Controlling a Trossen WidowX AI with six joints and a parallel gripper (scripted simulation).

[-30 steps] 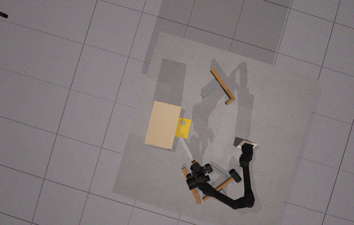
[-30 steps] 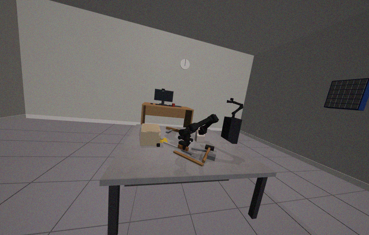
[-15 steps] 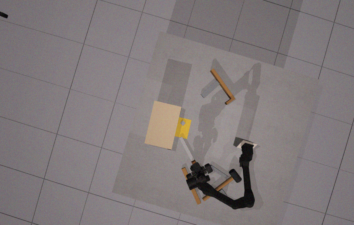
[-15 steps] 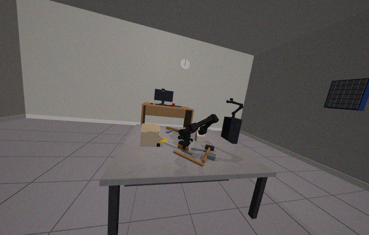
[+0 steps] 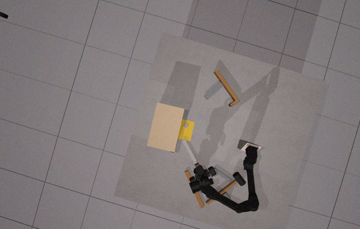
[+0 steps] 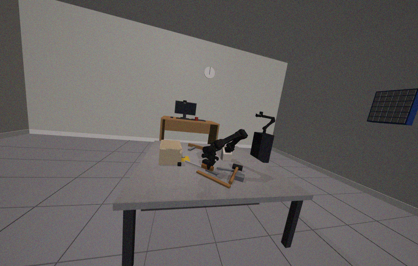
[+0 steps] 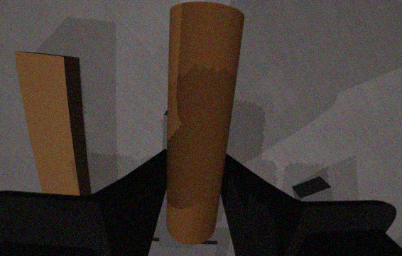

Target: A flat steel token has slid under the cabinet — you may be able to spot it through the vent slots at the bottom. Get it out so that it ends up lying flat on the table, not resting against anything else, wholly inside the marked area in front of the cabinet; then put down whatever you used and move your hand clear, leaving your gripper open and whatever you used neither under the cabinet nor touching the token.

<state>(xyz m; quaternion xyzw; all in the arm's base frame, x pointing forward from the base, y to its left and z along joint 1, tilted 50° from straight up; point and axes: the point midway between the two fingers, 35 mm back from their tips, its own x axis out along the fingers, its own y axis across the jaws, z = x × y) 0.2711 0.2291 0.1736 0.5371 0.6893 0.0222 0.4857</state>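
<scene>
Right now my gripper tip is 6 cm to the right of the grey l-shaped bracket, 5 cm past it and 1 cm above it. Also, from my gripper tip: grey block 22 cm behind, 14 cm to the left; then wooden stick 14 cm to the left, 1 cm below, 1 cm ahead; then grey steel token 31 cm to the right, 20 cm ahead, 1 cm below.
</scene>
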